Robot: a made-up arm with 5 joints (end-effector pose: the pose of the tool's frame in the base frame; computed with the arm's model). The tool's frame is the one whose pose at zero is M.
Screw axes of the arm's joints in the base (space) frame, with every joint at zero. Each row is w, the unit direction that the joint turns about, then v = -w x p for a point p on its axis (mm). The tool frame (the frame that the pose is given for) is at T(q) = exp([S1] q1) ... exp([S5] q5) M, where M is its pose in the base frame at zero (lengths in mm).
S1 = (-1, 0, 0, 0.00, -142.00, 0.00)
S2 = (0, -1, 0, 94.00, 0.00, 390.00)
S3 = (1, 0, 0, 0.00, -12.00, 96.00)
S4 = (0, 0, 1, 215.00, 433.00, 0.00)
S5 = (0, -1, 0, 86.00, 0.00, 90.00)
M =
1 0 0 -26.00
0 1 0 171.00
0 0 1 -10.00
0 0 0 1
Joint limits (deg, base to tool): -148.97..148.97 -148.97..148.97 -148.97..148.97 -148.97..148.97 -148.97..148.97
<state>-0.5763 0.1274 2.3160 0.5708 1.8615</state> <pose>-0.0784 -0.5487 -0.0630 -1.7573 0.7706 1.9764</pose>
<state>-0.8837 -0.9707 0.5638 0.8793 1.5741</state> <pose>0.0625 0.2683 0.3644 1.8223 -0.6814 -0.6417</pose>
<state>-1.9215 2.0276 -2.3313 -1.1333 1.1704</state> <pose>-0.3484 -0.1152 0.1787 -2.1195 0.6628 -1.5391</pose>
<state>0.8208 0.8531 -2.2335 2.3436 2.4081</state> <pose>-0.0287 -0.7238 -0.1257 -0.6393 0.0245 1.2535</pose>
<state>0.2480 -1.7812 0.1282 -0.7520 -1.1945</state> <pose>-0.5064 -0.0456 -0.0068 -0.1683 2.6676 -1.4640</pose>
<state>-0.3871 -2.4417 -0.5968 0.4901 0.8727</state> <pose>-0.8812 0.3505 0.2233 0.8713 1.5216 0.9366</pose>
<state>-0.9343 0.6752 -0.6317 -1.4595 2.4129</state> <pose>-0.4861 -0.0046 0.1309 -1.9029 -1.5588 -1.5480</pose>
